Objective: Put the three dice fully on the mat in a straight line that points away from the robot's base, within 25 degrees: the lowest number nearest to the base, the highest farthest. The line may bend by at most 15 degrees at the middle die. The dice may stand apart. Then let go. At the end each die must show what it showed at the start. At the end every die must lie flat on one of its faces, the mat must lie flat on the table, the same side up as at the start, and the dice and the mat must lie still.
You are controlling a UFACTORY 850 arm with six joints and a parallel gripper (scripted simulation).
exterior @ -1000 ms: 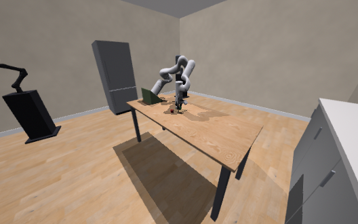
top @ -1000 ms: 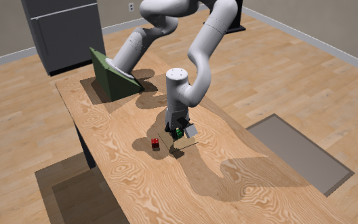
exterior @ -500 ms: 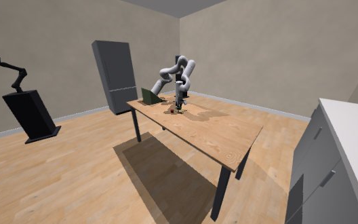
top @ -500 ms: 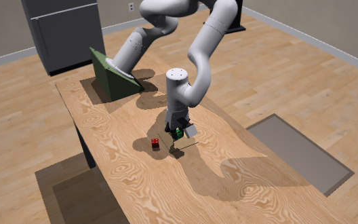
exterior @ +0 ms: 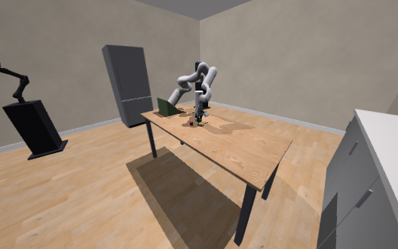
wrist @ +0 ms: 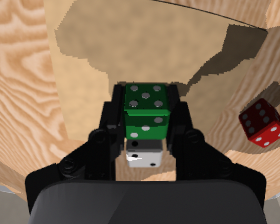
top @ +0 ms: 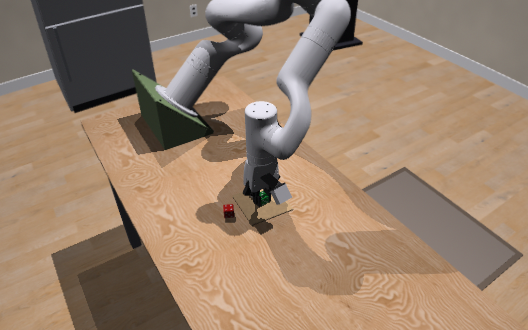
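My hand is 1 cm above the green die. The rest, counted from my hand: tan mat 2 cm below; red die 11 cm to the right, 1 cm below; white die 4 cm behind, 1 cm to the right, 1 cm below.
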